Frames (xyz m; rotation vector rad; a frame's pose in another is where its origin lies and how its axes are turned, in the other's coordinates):
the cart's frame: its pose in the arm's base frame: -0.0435 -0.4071 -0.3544 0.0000 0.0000 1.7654
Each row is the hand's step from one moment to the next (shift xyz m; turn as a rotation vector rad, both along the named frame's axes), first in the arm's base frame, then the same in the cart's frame.
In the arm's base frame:
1: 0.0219 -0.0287 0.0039 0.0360 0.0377 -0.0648
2: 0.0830 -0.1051 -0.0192 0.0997 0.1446 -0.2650
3: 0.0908 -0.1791 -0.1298 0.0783 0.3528 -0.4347
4: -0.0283 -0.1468 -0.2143 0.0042 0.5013 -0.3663
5: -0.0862 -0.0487 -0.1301 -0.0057 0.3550 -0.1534
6: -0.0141 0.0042 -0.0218 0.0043 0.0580 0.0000
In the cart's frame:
1: -0.0324 -0.0159 0.0039 0.0300 -0.0426 -0.0648
2: -0.1192 -0.0611 -0.0192 0.1226 -0.1258 -0.2650
3: -0.1933 -0.0545 -0.1298 0.3310 -0.1450 -0.4347
4: -0.1386 0.0562 -0.2143 0.4910 -0.1011 -0.3663
5: -0.0311 0.0940 -0.1301 0.3494 -0.0631 -0.1534
6: 0.0068 0.0130 -0.0218 0.0561 -0.0154 0.0000

